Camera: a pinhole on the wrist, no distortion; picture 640 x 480 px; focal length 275.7 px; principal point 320.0 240.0 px. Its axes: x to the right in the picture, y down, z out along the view. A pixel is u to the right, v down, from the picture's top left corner.
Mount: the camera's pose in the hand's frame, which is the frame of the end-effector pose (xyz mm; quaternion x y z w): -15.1 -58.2 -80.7 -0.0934 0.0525 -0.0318 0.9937
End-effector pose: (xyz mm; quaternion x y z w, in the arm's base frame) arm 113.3 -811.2 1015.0 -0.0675 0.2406 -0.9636 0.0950
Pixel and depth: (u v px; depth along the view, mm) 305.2 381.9 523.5
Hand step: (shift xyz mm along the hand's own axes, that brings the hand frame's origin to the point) 29.1 303.5 382.6
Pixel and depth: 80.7 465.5 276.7
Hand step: -210.9 231.7 170.5
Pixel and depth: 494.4 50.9 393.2
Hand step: 260.7 -269.1 330.0
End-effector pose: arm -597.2 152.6 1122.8 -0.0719 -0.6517 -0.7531 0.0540
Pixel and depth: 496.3 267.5 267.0
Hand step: 185.2 4.1 158.3
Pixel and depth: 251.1 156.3 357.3
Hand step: -70.1 -92.9 297.7
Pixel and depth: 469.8 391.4 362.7
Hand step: 231.1 188.8 216.6
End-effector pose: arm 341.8 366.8 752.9 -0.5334 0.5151 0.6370 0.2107
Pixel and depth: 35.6 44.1 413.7
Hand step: -408.7 -239.9 421.0
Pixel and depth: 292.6 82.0 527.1
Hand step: -25.1 -254.5 496.5
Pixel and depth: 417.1 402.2 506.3
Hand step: 233.6 313.1 340.1
